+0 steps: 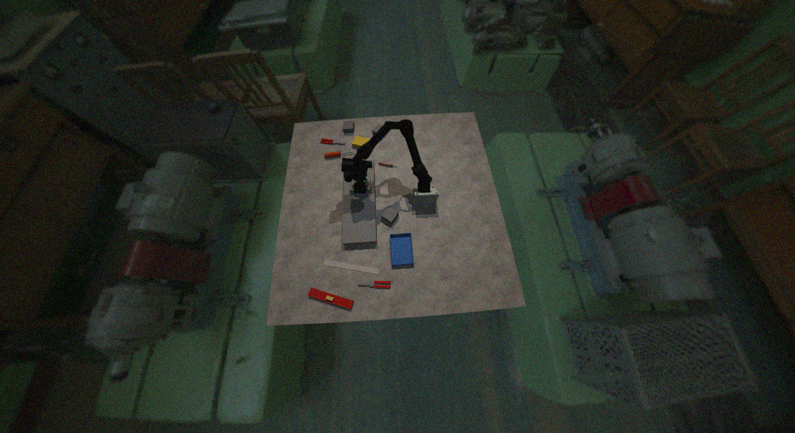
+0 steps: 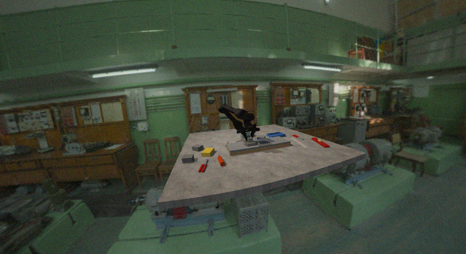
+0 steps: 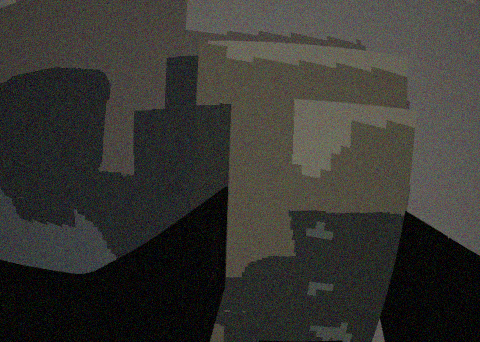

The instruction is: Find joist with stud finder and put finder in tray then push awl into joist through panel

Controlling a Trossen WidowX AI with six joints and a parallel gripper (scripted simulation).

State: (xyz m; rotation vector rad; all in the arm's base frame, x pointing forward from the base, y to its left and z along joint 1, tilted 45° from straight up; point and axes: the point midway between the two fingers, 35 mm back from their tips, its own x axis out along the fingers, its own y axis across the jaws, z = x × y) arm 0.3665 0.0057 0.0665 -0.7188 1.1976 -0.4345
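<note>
My gripper tip is now 4 cm past the dark display and 3 cm below it. Round my gripper tip: awl 18 cm behind, 17 cm to the right, 6 cm below; then yellow block 34 cm to the right, 5 cm below, 1 cm ahead; then stud finder 2 cm behind, 2 cm above.
</note>
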